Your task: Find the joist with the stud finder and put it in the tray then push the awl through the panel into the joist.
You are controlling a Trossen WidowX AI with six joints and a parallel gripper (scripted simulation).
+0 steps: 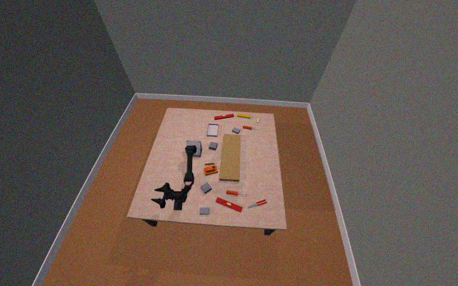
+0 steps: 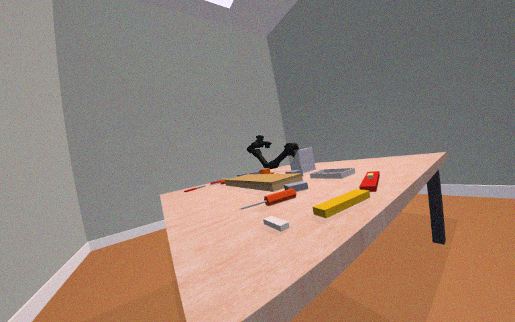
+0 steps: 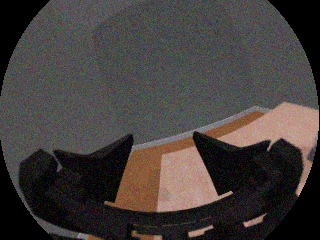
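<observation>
Now: the stud finder 420 mm ahead of my gripper tip, 320 mm to the left of it and 230 mm below it. From my gripper tip the other things lie so: grey tray 810 mm to the left, 430 mm ahead, 260 mm below; square indicator 430 mm ahead, 320 mm to the left, 220 mm below; awl 420 mm ahead, 390 mm to the left, 270 mm below.
</observation>
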